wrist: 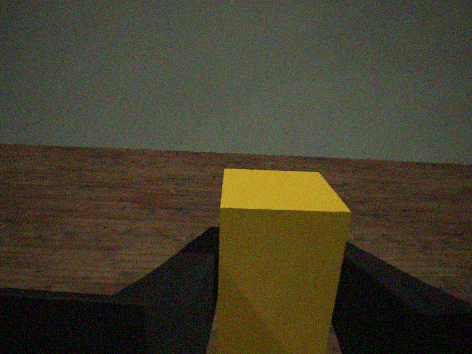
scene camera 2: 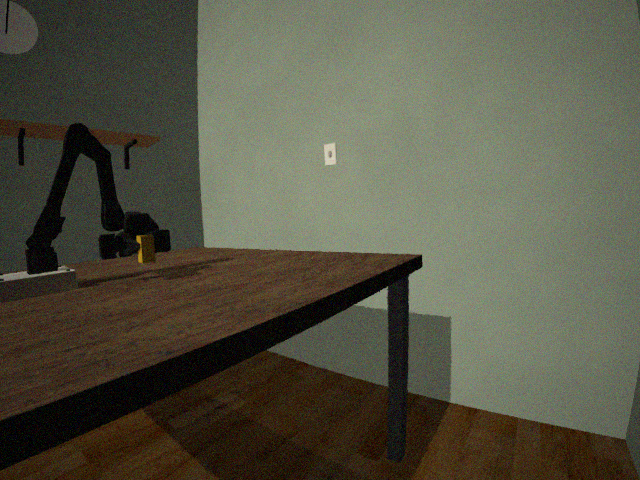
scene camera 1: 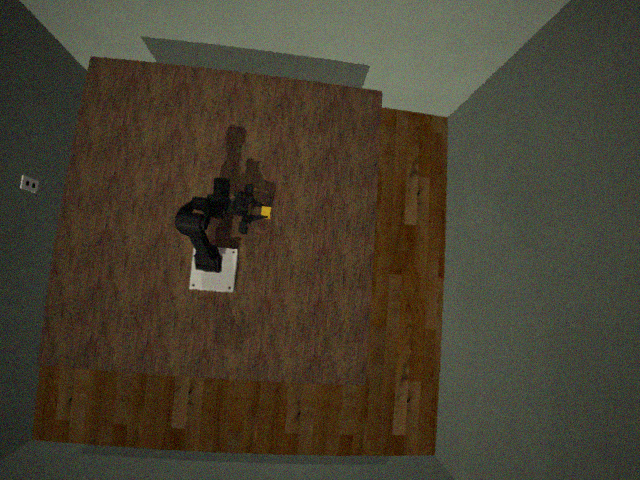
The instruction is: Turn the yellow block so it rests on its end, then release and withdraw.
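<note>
The yellow block stands upright, its long side vertical, between the fingers of my gripper. The gripper is shut on the block and reaches in roughly level from the side, with one dark finger on each side in the wrist view. The block's top face shows in the wrist view, and its lower end is cut off there. In scene camera 2 its lower end is at or very near the table top; I cannot tell whether it touches.
The arm's pale base plate is on the table, behind the gripper. The table's right edge lies some way beyond the block in scene camera 1. A wall shelf hangs behind the arm.
</note>
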